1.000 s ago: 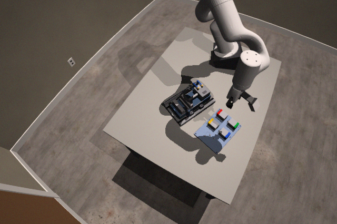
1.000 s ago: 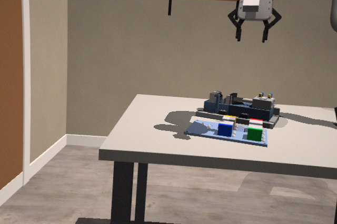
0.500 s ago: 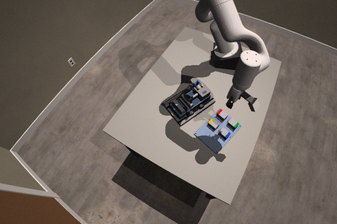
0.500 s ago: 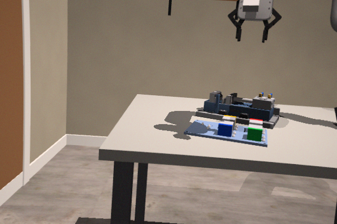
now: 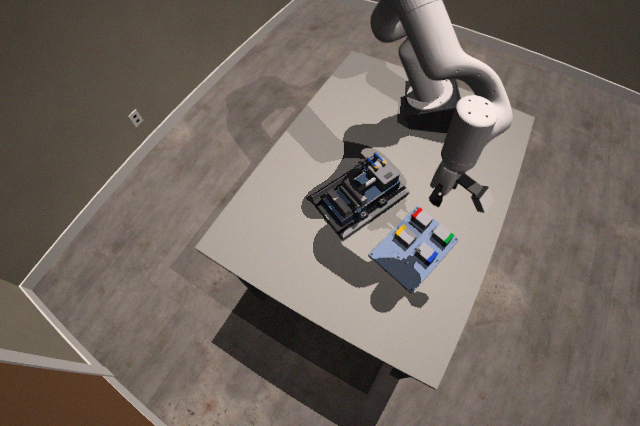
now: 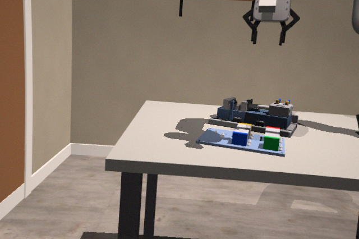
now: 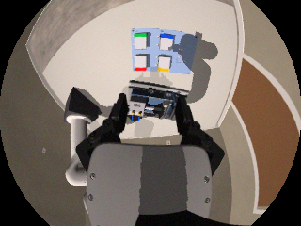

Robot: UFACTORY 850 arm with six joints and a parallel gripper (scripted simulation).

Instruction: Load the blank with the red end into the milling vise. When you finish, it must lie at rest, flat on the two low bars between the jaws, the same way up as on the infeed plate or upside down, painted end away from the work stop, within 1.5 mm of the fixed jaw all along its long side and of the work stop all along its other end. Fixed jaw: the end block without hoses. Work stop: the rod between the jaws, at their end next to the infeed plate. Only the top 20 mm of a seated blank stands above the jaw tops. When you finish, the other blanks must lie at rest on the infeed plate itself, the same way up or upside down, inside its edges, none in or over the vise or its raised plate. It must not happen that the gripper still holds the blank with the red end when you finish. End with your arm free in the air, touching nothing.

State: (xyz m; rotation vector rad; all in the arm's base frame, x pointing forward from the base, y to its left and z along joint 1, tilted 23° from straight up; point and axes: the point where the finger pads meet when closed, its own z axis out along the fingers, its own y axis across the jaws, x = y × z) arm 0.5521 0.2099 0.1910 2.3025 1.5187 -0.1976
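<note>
Now: the red-ended blank 6 cm behind my hand, 2 cm to the right of it and 29 cm below it. Also, from my hand: blue-ended blank (6 cm ahead, 2 cm to the left, 29 cm below); then green-ended blank (2 cm behind, 6 cm to the left, 29 cm below); then yellow-ended blank (2 cm ahead, 6 cm to the right, 29 cm below).
</note>
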